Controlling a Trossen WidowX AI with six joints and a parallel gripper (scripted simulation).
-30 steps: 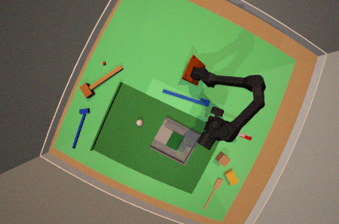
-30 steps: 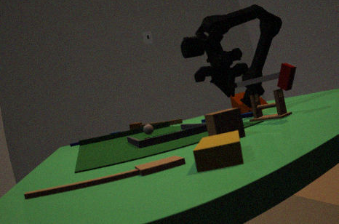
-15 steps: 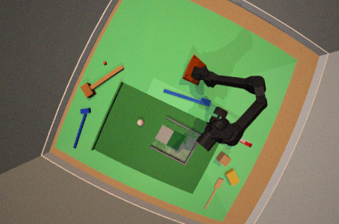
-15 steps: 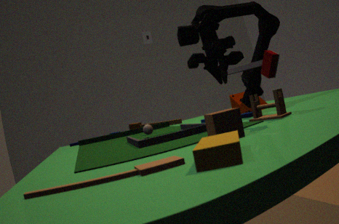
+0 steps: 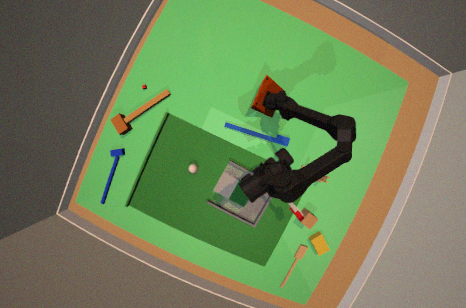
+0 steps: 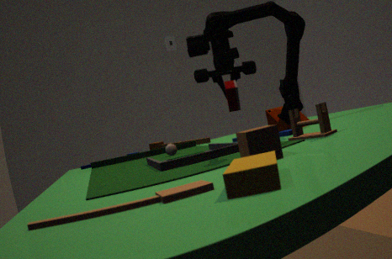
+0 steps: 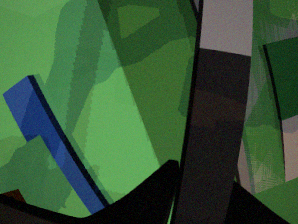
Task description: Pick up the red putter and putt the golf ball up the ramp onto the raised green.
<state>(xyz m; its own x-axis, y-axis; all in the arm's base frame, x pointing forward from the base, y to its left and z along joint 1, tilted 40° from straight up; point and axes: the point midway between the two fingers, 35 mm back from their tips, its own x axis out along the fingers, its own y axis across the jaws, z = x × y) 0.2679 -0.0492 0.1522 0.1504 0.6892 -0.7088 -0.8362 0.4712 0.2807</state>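
The red putter lies 10 cm to the left of my gripper tip, 6 cm ahead of it and 1 cm above it. Round my gripper tip: white golf ball 26 cm to the right, 12 cm below, 12 cm ahead; then brown block 31 cm to the left, 16 cm ahead, 12 cm below; then yellow block 43 cm to the left, 26 cm ahead, 13 cm below.
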